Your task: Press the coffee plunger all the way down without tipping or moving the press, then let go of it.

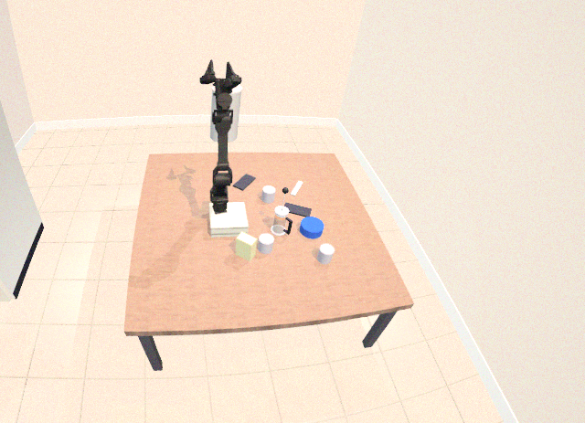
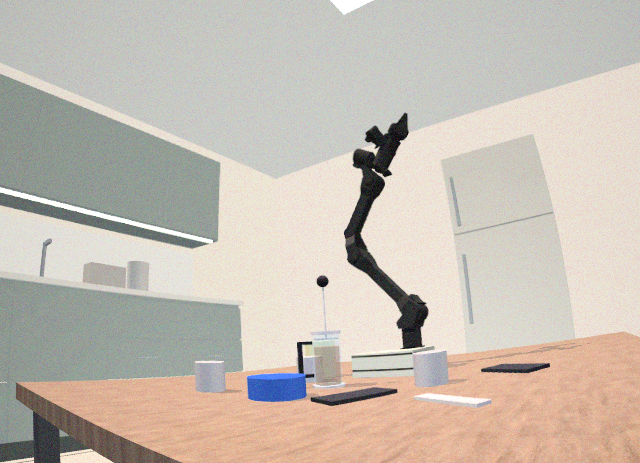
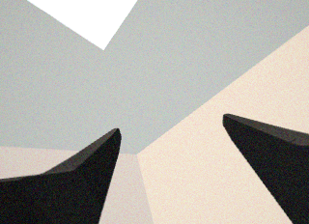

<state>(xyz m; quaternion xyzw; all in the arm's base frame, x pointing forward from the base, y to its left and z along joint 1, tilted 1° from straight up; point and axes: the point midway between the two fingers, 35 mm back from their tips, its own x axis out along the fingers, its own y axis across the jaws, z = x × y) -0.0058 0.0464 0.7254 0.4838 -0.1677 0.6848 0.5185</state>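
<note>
My gripper tip is 30 cm short of the glass coffee press, 23 cm to the left of it and 69 cm above it. From my gripper tip the other things lie so: blue round dish: 46 cm ahead, 25 cm to the right, 80 cm below; yellow block: 8 cm ahead, 33 cm to the right, 77 cm below.
</note>
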